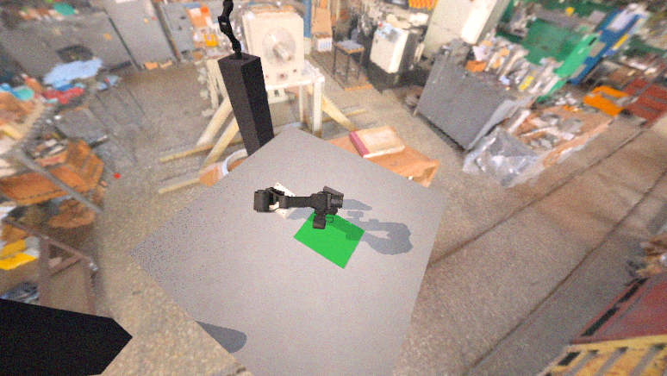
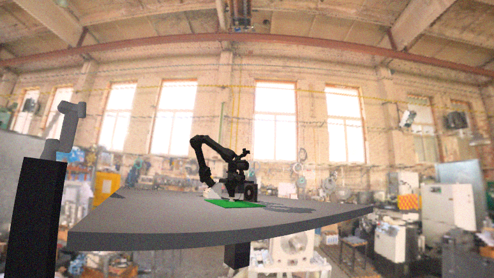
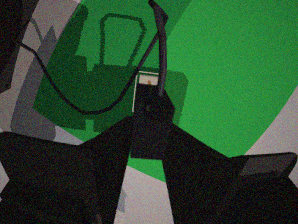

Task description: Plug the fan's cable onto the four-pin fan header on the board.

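Now: gripper tip 10 mm short of the dark plug and 10 mm below it. From my gripper tip the other things lie so: flat green board 80 mm ahead, 30 mm to the right, 60 mm below; black fan 150 mm to the left, 20 mm above.
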